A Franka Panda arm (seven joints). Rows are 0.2 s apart.
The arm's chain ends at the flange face. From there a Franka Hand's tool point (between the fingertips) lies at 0.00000 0.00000 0.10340 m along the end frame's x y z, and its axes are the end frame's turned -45 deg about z.
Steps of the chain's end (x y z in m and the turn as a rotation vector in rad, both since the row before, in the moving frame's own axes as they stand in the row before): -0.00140 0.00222 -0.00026 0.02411 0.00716 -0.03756; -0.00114 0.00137 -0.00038 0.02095 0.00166 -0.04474; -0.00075 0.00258 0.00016 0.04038 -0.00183 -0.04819; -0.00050 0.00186 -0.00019 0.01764 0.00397 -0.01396; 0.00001 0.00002 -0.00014 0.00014 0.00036 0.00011
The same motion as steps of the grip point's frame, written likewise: -0.00030 -0.00070 -0.00029 0.01199 0.02211 -0.03756; -0.00015 -0.00128 -0.00040 0.01364 0.01599 -0.04474; 0.00039 -0.00186 0.00008 0.02985 0.02726 -0.04819; -0.00010 -0.00005 -0.00021 0.00967 0.01528 -0.01396; 0.00003 0.00004 -0.00014 -0.00016 0.00035 0.00011
